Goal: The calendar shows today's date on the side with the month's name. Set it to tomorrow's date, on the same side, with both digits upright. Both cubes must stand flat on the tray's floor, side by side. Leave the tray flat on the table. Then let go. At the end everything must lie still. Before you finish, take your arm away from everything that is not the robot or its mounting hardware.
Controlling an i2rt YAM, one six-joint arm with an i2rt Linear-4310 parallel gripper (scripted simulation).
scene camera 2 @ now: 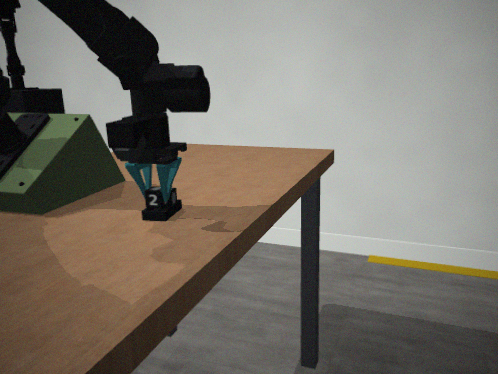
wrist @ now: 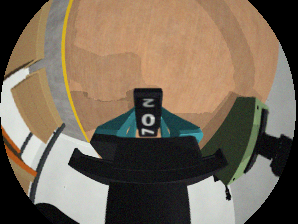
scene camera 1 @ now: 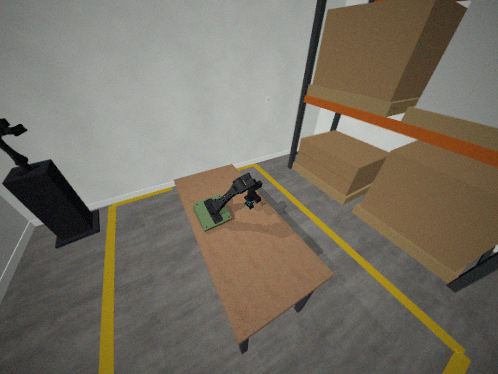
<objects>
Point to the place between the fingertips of my gripper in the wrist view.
148,109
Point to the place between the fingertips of my gripper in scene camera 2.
At 157,200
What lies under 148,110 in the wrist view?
A black cube.
</objects>
